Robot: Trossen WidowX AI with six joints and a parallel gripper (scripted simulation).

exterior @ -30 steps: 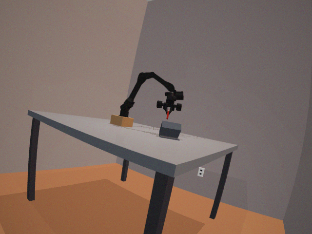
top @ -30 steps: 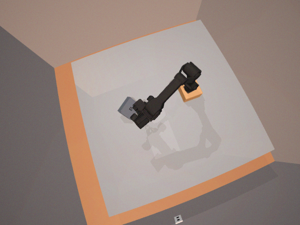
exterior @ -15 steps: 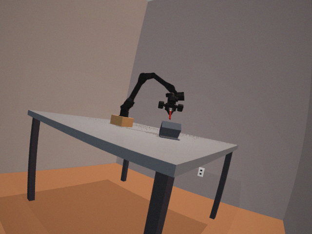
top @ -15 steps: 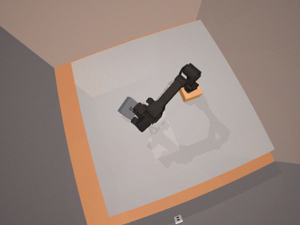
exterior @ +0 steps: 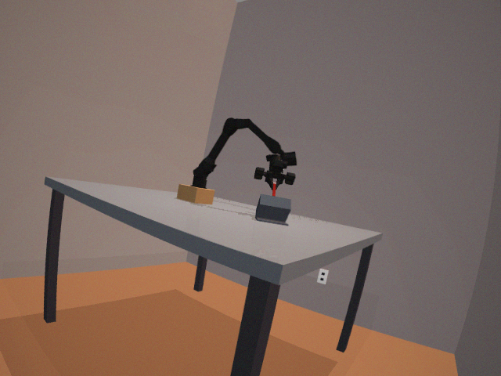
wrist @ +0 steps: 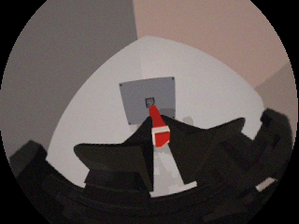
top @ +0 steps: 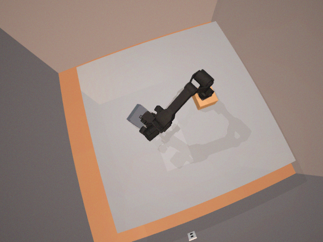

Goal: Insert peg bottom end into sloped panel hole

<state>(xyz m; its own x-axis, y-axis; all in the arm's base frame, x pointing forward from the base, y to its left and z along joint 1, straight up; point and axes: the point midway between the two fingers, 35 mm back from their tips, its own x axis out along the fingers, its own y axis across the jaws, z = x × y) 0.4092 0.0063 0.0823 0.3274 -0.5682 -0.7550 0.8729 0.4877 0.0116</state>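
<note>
The sloped panel is 8 cm below my gripper tip, 6 cm to the right of it and 4 cm ahead of it. From my gripper tip the other things lie so: red peg: 1 cm to the left, 1 cm above.
</note>
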